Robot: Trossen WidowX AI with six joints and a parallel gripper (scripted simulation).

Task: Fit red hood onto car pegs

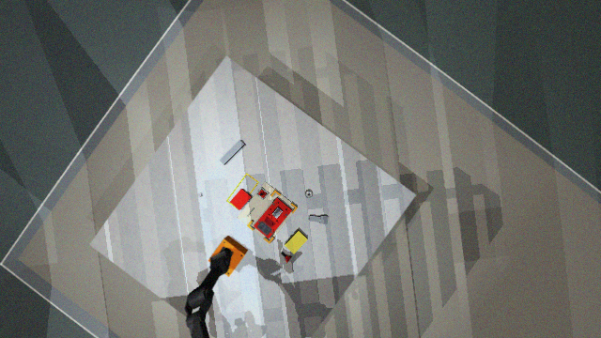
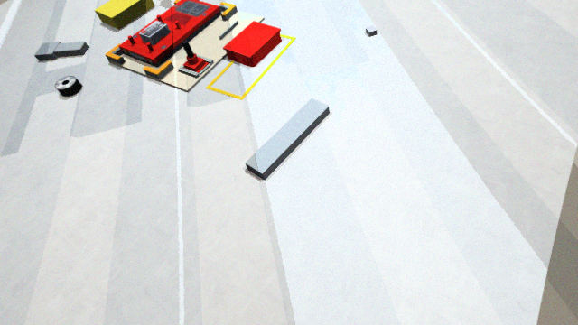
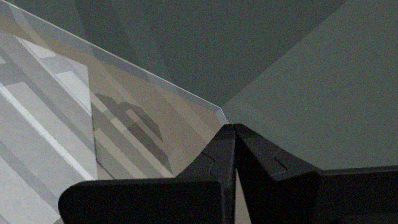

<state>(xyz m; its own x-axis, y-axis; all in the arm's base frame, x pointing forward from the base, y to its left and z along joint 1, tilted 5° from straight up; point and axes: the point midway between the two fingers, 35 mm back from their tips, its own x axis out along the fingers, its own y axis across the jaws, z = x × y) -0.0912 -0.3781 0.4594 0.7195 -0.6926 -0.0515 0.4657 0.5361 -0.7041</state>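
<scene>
My gripper tip is 31 cm short of the red hood, 46 cm to the right of it and 54 cm above it. From my gripper tip the other things lie so: small base (39 cm ahead, 37 cm to the left, 52 cm below); then grey engine block (34 cm ahead, 25 cm to the left, 53 cm below); then yellow block (24 cm ahead, 8 cm to the left, 54 cm below).
</scene>
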